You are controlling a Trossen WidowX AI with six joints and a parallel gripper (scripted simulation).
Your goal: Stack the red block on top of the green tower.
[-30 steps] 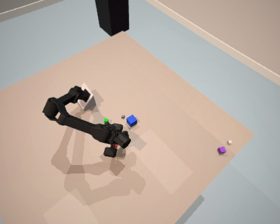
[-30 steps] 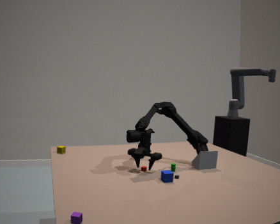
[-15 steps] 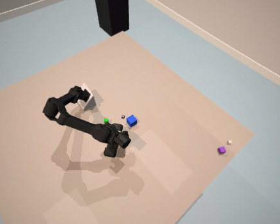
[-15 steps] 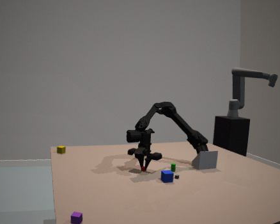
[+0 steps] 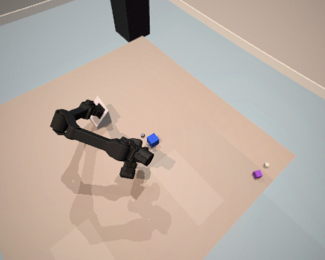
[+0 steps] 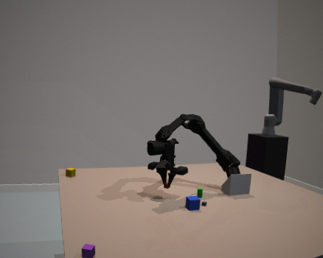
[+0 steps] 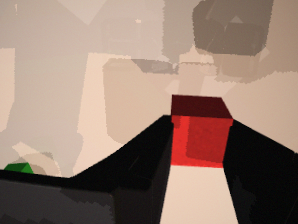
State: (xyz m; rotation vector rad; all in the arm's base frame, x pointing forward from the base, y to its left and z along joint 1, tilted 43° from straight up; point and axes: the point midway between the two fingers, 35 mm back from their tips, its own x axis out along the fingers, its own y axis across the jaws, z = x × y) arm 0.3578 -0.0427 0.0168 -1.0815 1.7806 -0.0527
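The tiny dark cube lies 15 cm to the left of my gripper tip, 12 cm behind it and 5 cm below it. From my gripper tip the other things lie so: red block (right at my gripper tip); blue cube (17 cm to the left, 6 cm behind, 3 cm below); yellow cube (43 cm to the right, 43 cm ahead, 3 cm below).
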